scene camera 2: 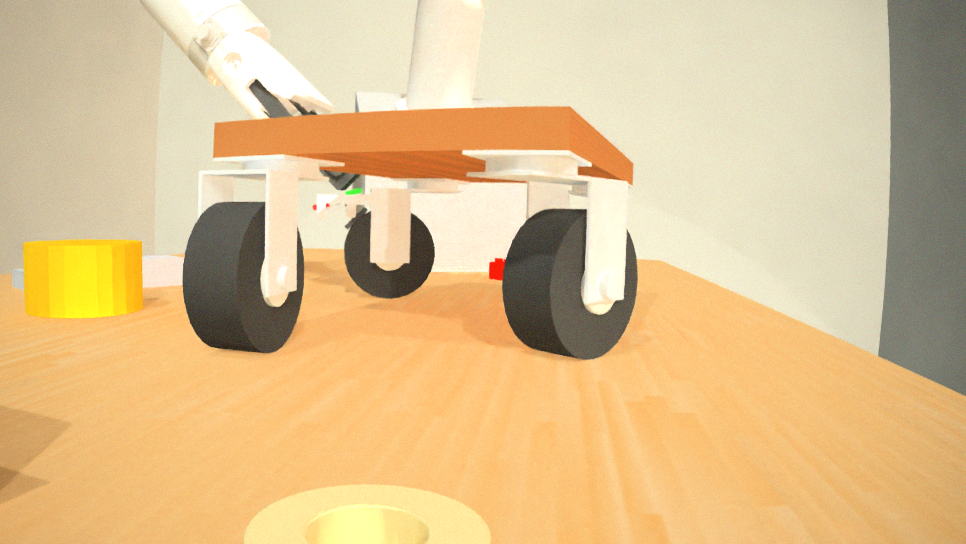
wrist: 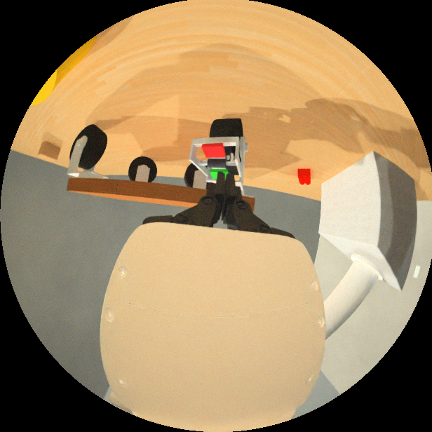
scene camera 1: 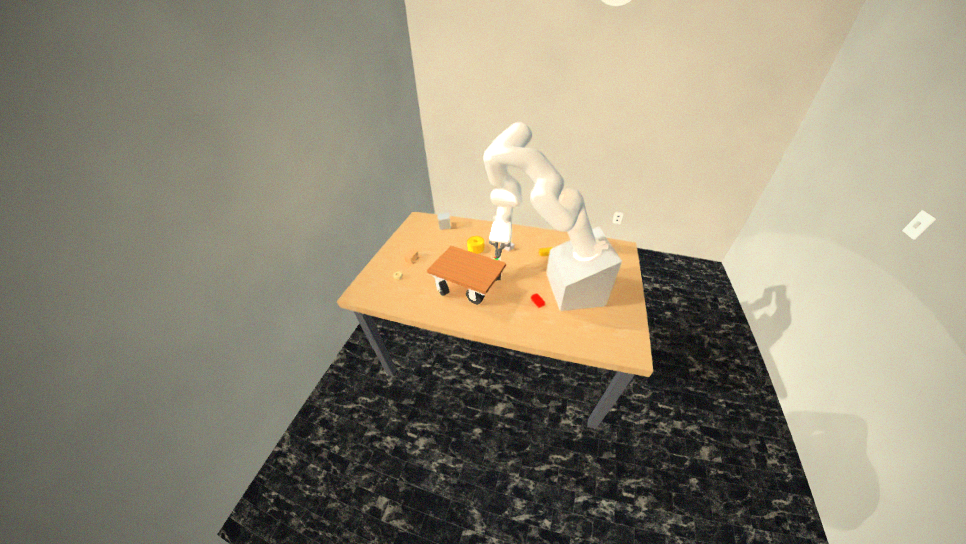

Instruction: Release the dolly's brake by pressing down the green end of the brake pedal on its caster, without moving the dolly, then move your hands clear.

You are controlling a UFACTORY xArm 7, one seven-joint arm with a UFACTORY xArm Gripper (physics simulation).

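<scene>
The dolly [scene camera 1: 466,268] [scene camera 2: 405,138] [wrist: 125,188] has an orange-brown deck and black wheels in white forks. The brake pedal is on the caster whose wheel [scene camera 2: 389,287] [wrist: 226,126] stands nearest the gripper. The pedal's green end [scene camera 2: 354,191] [wrist: 215,173] is close under the fingertips, and its red end [scene camera 2: 319,206] [wrist: 213,150] points outward, away from the deck. My gripper [scene camera 1: 497,256] [scene camera 2: 347,182] [wrist: 223,184] is shut and empty, tilted down beside the deck edge. Its fingertips are at the green end and partly cover it in the wrist view; whether they touch it is hard to tell.
A yellow cylinder [scene camera 1: 475,245] [scene camera 2: 83,280] stands near the dolly. A red block [scene camera 1: 537,300] [scene camera 2: 496,268] [wrist: 304,176] lies between the dolly and the arm's base [scene camera 1: 582,280] [wrist: 350,200]. A pale ring [scene camera 1: 398,275] [scene camera 2: 270,523], a brown block [scene camera 1: 413,257] and a grey box [scene camera 1: 444,221] are farther off.
</scene>
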